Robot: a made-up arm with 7 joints. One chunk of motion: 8 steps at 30 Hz.
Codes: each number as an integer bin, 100 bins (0 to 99) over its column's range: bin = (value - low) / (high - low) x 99, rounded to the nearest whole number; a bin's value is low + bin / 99 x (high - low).
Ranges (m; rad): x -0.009..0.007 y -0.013..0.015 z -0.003..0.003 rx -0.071..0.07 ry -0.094..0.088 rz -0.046..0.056
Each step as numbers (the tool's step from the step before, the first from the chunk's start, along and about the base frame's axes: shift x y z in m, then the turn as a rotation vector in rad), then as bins.
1 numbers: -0.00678 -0.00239 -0.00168 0.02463 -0.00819 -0.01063
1 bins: 14 38 22 67 47 34
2 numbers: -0.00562 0.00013 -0.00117 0.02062 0.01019 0.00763
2 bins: 21 46 30 64 57 52
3 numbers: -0.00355 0.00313 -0.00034 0.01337 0.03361 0.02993
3 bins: 34 57 44 59 69 74
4 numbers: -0.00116 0.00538 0.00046 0.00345 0.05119 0.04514
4 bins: 49 65 57 52 79 88
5 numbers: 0.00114 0.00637 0.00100 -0.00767 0.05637 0.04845
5 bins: 63 68 66 44 82 92
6 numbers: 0.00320 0.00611 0.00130 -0.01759 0.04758 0.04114
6 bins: 75 68 71 38 77 85
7 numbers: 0.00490 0.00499 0.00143 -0.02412 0.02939 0.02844
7 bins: 86 64 73 33 67 72
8 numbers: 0.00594 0.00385 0.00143 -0.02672 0.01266 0.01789
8 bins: 92 60 73 31 58 62
